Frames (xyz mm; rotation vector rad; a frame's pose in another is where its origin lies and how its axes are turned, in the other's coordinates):
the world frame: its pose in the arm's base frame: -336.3 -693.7 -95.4 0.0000 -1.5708 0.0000
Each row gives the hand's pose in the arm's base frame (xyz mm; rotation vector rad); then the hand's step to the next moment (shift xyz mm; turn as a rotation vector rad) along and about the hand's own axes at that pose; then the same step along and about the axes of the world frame.
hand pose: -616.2 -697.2 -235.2 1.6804 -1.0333 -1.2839
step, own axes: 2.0 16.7 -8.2 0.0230 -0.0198 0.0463
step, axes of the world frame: 16.2 -7.3 -5.9 -0.0354 -0.0183 0.0385
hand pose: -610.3 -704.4 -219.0 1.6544 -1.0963 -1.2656
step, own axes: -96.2 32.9 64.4 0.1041 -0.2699 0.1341
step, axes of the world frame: 47.0 74.8 81.8 -0.3109 -0.0168 0.0686
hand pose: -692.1 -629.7 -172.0 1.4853 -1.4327 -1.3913
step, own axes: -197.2 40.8 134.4 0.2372 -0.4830 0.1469
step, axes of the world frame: 56.0 209.3 108.1 -0.5474 -0.0987 0.0424
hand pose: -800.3 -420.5 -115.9 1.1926 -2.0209 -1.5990
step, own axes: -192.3 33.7 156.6 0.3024 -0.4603 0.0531
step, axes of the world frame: 26.4 248.9 2.3 -0.5117 -0.2086 0.0284
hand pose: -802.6 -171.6 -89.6 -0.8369 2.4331 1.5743
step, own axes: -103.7 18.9 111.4 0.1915 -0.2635 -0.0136
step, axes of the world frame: 5.5 142.5 -56.4 -0.2803 -0.1649 0.0234
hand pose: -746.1 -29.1 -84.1 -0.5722 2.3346 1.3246
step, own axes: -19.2 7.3 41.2 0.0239 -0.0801 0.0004
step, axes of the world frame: -4.3 42.2 -17.8 -0.0694 -0.0409 -0.0223
